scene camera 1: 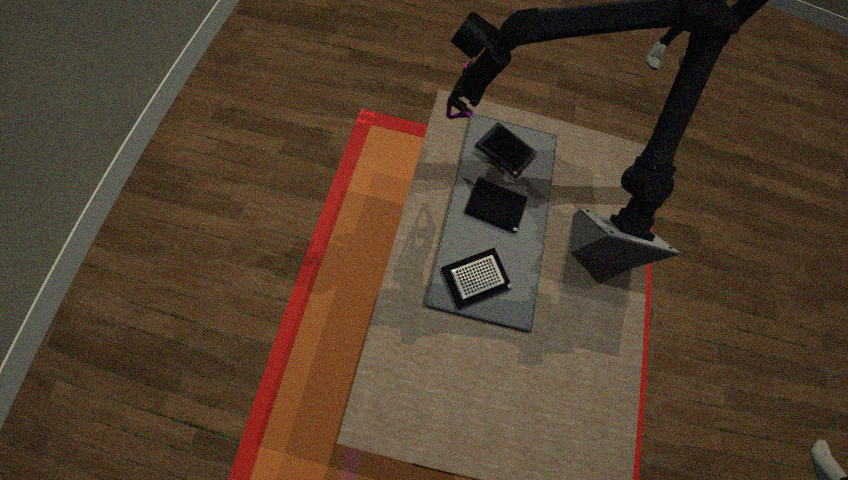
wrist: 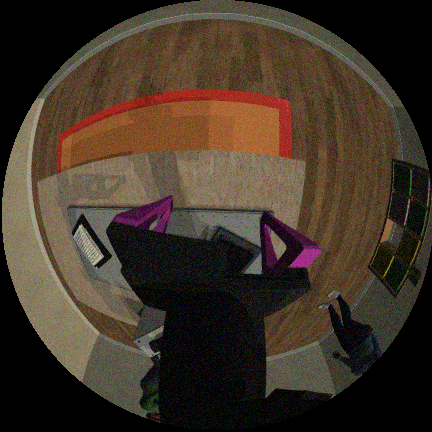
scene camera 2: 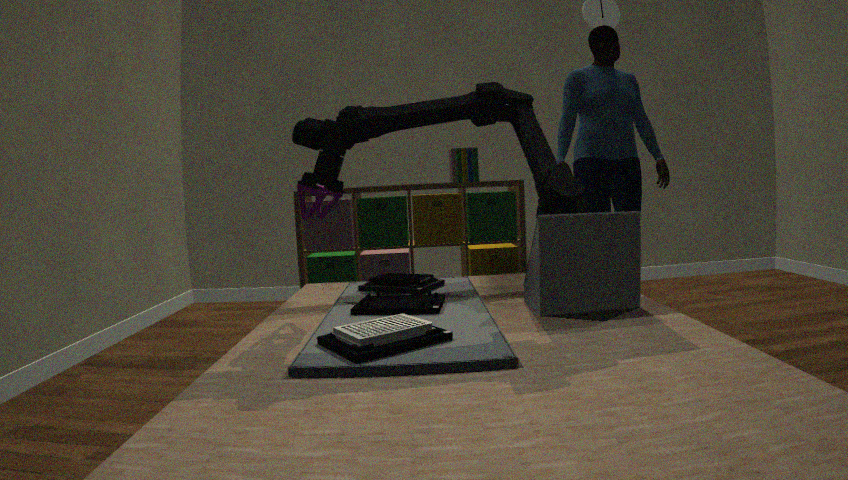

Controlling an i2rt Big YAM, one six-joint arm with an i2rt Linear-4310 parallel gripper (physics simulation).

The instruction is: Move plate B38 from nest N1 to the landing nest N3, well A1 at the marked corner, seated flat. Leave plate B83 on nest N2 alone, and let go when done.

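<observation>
My gripper (scene camera 1: 458, 110) (scene camera 2: 321, 205) (wrist: 218, 207) is open and empty, high near the far end of the grey board (scene camera 1: 523, 306) (scene camera 2: 476, 356) (wrist: 195, 221). A dark plate (scene camera 1: 505, 146) (scene camera 2: 398, 277) (wrist: 234, 250) sits on the far nest. The middle nest (scene camera 1: 495, 204) (scene camera 2: 395, 304) is black and bears no plate; my gripper body hides it in the wrist view. A white plate with many wells (scene camera 1: 477, 277) (scene camera 2: 383, 328) (wrist: 89, 244) rests on the near black nest (scene camera 1: 455, 290). Small white marks show at nest corners. No labels are legible, so I cannot tell which plate is B38 or B83.
The arm's grey base block (scene camera 1: 601, 249) (scene camera 2: 586, 261) stands on the table (scene camera 1: 476, 398) (scene camera 2: 452, 428) to the right of the board. An orange mat with a red border (scene camera 1: 300, 267) (wrist: 200, 95) lies beside the table. A person (scene camera 2: 606, 118) (wrist: 352, 340) stands beyond it.
</observation>
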